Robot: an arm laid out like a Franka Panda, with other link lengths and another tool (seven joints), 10 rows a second.
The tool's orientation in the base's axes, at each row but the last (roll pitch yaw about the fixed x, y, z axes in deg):
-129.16 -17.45 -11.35
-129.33 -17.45 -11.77
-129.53 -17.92 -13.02
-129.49 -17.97 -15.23
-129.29 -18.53 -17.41
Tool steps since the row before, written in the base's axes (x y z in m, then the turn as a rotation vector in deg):
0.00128 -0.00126 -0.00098 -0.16 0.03 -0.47
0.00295 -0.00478 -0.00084 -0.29 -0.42 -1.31
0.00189 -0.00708 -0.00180 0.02 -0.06 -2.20
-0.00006 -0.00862 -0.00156 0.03 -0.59 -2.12
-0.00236 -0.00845 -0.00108 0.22 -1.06 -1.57
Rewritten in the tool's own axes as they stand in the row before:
0.00114 0.00170 0.00011 -0.30 0.31 0.25
0.00343 0.00410 -0.00191 -0.58 1.22 0.39
0.00272 0.00626 -0.00323 -0.65 1.66 1.30
0.00162 0.00697 -0.00505 -0.48 1.96 0.89
-0.00008 0.00641 -0.00608 0.00 1.88 0.32

